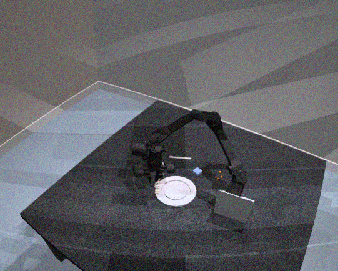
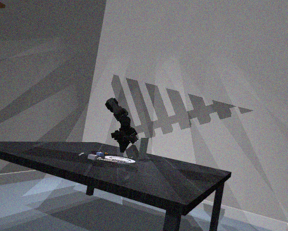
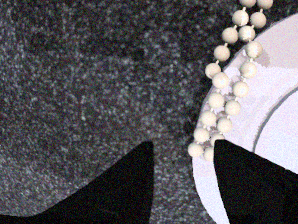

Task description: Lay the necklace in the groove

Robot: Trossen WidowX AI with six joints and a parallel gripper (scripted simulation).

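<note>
My gripper tip is 90 mm past the round white bead board, 60 mm to the left of it and 60 mm above it. From my gripper tip the other things lie so: small white block: 160 mm to the right, 70 mm ahead, 60 mm below; small blue cube: 240 mm to the right, 120 mm behind, 60 mm below; thin white stick: 280 mm to the right, 70 mm below, 20 mm ahead.
</note>
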